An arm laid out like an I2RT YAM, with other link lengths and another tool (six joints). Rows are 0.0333 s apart.
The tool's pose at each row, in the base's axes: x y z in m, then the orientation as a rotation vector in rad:
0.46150 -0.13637 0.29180 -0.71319 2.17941 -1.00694
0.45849 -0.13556 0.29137 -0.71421 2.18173 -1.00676
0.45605 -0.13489 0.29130 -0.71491 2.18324 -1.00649
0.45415 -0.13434 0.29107 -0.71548 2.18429 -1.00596
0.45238 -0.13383 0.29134 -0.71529 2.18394 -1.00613
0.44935 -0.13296 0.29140 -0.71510 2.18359 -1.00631
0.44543 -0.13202 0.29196 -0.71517 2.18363 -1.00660
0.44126 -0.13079 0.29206 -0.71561 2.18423 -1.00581
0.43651 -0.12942 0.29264 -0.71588 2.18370 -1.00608
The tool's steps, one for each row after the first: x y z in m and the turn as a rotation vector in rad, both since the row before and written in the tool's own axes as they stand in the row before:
0.00156 0.00143 -0.00233 -0.00151 0.00170 -0.00081
0.00117 0.00094 -0.00204 -0.00108 0.00103 -0.00050
0.00095 0.00089 -0.00151 -0.00096 0.00055 -0.00028
0.00073 0.00045 -0.00165 0.00032 -0.00019 0.00010
0.00138 0.00108 -0.00262 0.00032 -0.00018 0.00009
0.00177 0.00091 -0.00355 0.00012 0.00016 -0.00016
0.00188 0.00149 -0.00363 -0.00084 0.00007 -0.00007
0.00201 0.00131 -0.00436 0.00032 -0.00033 -0.00026

